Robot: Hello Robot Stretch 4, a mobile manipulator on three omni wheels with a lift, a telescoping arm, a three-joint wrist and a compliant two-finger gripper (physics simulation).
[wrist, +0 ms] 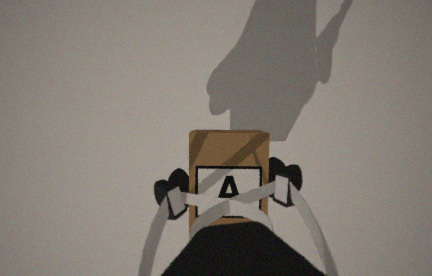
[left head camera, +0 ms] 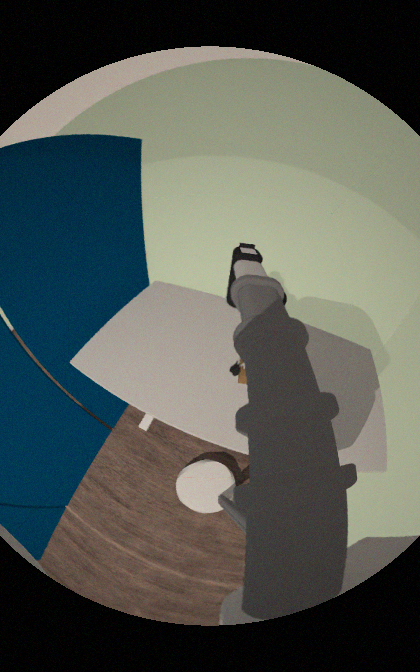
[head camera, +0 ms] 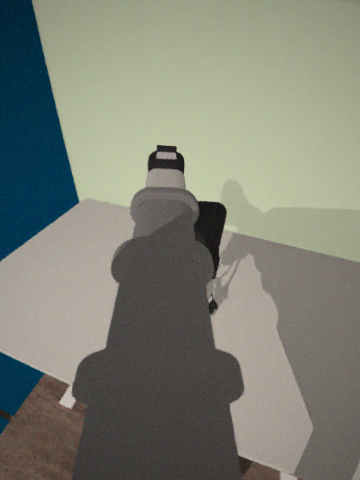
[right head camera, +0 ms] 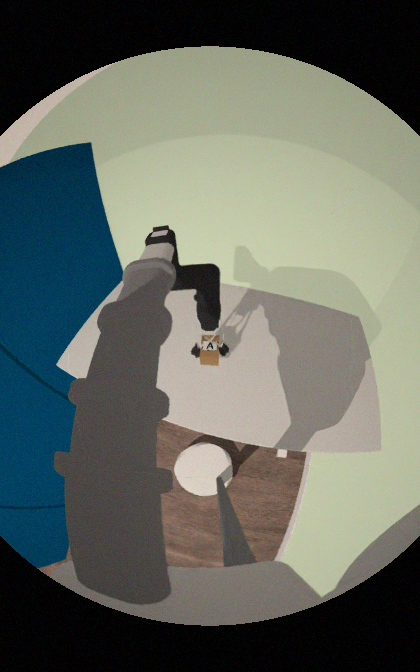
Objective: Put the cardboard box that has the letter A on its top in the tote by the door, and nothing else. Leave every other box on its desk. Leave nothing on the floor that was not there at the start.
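Places are measured from the robot's base along level axes (x back, y right, z up), in metres.
Where they show: gripper, fingertip midpoint: (wrist: 227, 179).
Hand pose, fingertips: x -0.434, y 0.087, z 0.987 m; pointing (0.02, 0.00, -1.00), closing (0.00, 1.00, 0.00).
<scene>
After its pixels a point has its place.
The brown cardboard box (left head camera: 242, 376) (right head camera: 209, 357) (wrist: 227, 147) @(x -0.471, y 0.090, z 1.037 m) has a white label with a black letter A on its top. My gripper (right head camera: 210, 349) (wrist: 227, 179) @(x -0.434, y 0.087, z 0.987 m) is shut on it, with one dark fingertip against each long side. The box looks upright and a little above the pale desk (head camera: 50, 300) @(x -0.506, y -0.355, z 0.923 m) (left head camera: 165, 340) (right head camera: 225, 395) (wrist: 75, 100) @(x -0.532, y -0.081, z 0.923 m); its shadow on the desk top is offset from it. In the head camera view the arm hides the box, and one fingertip shows beside the arm. The tote and the door do not show.
A pale green wall (head camera: 200, 100) @(x -1.018, y 0.117, z 1.425 m) (left head camera: 200, 215) (right head camera: 200, 200) stands behind the desk. A dark blue surface (head camera: 25, 125) @(x -1.062, y -0.574, z 1.302 m) (left head camera: 75, 225) (right head camera: 50, 225) rises at the left. A round white object (left head camera: 202, 487) (right head camera: 197, 470) is over the wooden floor (left head camera: 125, 510) (right head camera: 185, 530) by the desk's front edge.
</scene>
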